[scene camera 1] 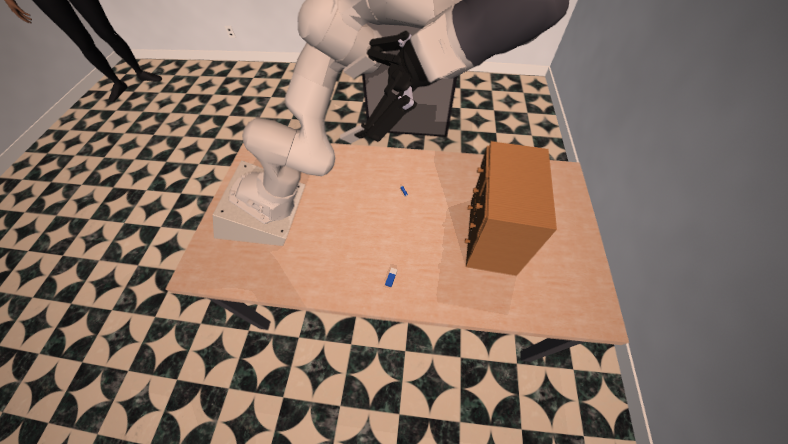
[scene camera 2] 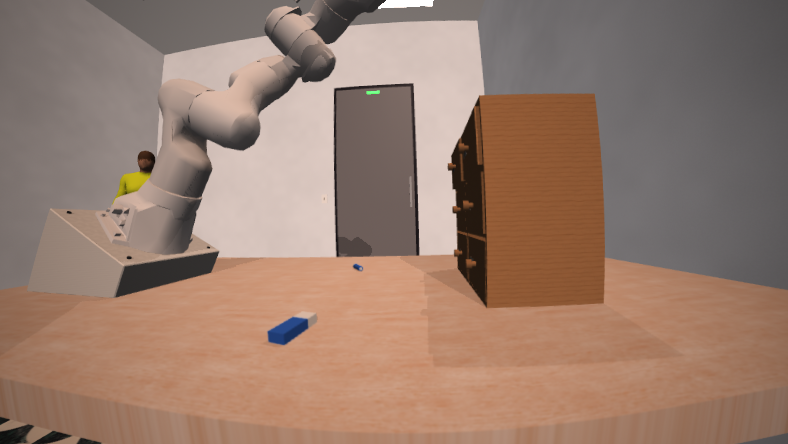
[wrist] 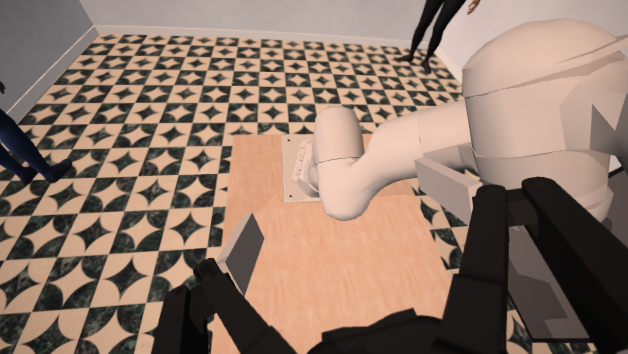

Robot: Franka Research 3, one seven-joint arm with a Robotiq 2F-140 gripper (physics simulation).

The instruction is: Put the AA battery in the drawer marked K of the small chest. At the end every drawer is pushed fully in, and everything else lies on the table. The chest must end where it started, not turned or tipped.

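Observation:
The AA battery (scene camera 1: 404, 190) (scene camera 2: 357, 267) is a small blue cylinder lying on the table (scene camera 1: 341, 237) (scene camera 2: 358, 380), between the robot base and the chest. The small wooden chest (scene camera 1: 521, 193) (scene camera 2: 543, 204) stands upright at the right, its dark knobbed drawer front facing the robot base. The front shows at a steep angle; no drawer looks clearly pulled out, and the letters, including K, cannot be read. My gripper (scene camera 1: 357, 100) (wrist: 335, 201) is open and empty, high above the table's far side and away from the battery. It does not show in scene camera 2.
A blue and white eraser (scene camera 1: 390, 276) (scene camera 2: 292, 327) lies near the table's front edge. The robot base (scene camera 1: 250, 228) (scene camera 2: 77, 256) stands at the left end. The arm's own links are close beside the gripper in the wrist view. A door (scene camera 2: 374, 170) is behind the table.

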